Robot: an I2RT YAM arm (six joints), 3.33 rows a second.
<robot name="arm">
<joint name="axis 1" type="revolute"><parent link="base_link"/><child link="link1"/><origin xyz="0.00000 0.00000 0.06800" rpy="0.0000 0.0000 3.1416"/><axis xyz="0 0 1"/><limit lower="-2.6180" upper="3.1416"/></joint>
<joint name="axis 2" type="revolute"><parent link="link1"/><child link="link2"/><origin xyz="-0.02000 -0.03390 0.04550" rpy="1.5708 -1.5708 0.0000"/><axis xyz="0 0 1"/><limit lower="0.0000" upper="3.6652"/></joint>
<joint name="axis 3" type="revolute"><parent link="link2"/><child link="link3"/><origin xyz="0.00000 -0.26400 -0.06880" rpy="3.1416 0.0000 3.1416"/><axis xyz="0 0 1"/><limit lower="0.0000" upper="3.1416"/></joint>
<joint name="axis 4" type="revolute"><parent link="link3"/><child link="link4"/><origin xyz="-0.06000 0.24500 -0.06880" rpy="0.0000 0.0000 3.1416"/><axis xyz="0 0 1"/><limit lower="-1.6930" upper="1.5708"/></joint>
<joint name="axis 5" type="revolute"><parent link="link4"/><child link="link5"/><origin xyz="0.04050 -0.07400 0.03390" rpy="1.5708 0.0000 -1.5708"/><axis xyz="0 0 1"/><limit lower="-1.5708" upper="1.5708"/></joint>
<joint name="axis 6" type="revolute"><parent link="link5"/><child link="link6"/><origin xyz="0.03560 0.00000 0.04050" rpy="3.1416 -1.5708 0.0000"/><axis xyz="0 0 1"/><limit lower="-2.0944" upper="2.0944"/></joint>
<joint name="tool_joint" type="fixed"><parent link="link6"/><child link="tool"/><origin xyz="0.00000 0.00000 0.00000" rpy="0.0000 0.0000 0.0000"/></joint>
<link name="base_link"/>
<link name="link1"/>
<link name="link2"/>
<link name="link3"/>
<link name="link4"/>
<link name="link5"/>
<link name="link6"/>
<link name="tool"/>
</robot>
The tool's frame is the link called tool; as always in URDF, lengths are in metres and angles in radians.
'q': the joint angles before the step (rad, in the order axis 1, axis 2, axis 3, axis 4, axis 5, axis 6). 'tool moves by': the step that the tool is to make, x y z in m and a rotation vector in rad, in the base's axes. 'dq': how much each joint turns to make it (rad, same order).
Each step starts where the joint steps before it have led.
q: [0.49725, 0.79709, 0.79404, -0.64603, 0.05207, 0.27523]
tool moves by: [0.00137, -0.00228, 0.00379, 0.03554, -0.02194, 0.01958]
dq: [-0.02630, -0.00879, 0.00036, 0.02709, -0.04957, -0.00991]
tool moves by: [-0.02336, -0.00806, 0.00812, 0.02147, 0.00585, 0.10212]
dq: [-0.00001, -0.09269, 0.01452, -0.10454, -0.09614, -0.04082]
